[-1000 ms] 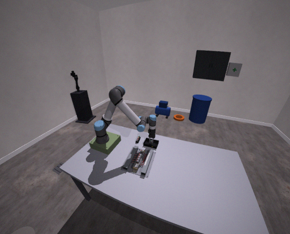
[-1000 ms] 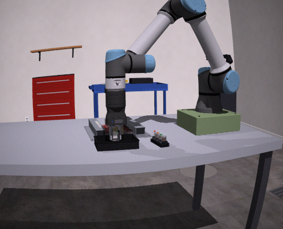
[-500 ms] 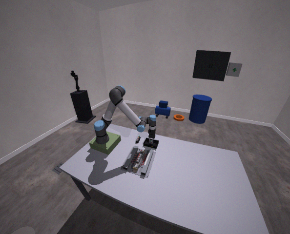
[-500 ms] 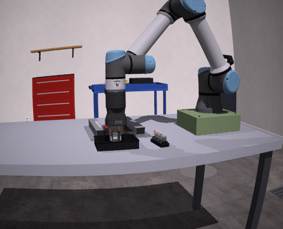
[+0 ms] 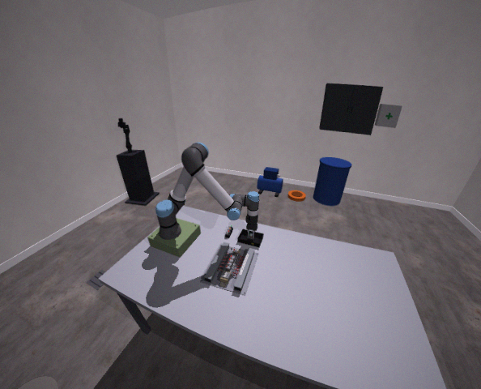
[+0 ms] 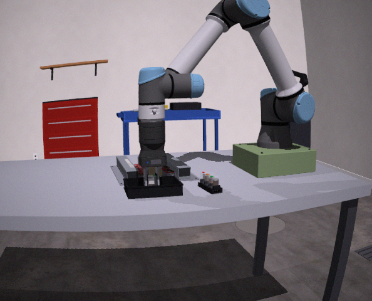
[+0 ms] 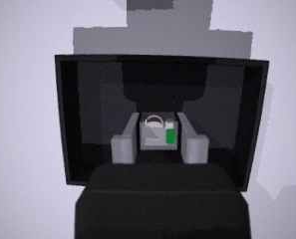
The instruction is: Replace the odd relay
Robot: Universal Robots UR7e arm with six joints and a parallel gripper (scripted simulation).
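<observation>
The black tray lies 2 cm below my hand.
</observation>
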